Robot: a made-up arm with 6 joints.
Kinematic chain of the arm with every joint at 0, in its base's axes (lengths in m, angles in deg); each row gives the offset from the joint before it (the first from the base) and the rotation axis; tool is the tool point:
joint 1: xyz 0 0 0.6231 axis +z
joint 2: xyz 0.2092 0 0 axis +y
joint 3: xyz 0 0 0.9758 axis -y
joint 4: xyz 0 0 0.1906 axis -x
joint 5: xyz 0.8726 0 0 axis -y
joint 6: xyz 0.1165 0 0 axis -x
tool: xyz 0 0 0
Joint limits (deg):
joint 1: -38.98..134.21
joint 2: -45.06..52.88
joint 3: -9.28..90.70
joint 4: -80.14..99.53
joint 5: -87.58..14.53
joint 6: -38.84..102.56
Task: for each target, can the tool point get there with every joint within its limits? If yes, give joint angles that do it. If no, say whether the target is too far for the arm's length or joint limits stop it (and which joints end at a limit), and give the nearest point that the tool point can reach.
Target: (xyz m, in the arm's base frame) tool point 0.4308 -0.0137 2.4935
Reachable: yes | joints 9.69 -4.51 59.05 59.60 -58.88 84.17
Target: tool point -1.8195 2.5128 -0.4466
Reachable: no: too far | nearest point -1.0450 1.4432 0.5889 | short by 1.678 m
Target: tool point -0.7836 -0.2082 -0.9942
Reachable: no: joint limits stop it (at a limit: joint 1, joint 2, joint 3) | nearest point -1.0726 1.0449 0.4426 | short by 1.928 m
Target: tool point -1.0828 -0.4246 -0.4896
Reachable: no: joint limits stop it (at a limit: joint 1, joint 2, joint 3) | nearest point -1.0896 1.0233 0.4653 | short by 1.734 m
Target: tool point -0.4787 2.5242 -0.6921
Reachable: no: too far | nearest point -0.3051 1.6087 0.4395 | short by 1.466 m
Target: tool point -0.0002 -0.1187 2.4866
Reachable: yes | joints 26.46 -12.32 71.56 69.46 -76.79 48.41
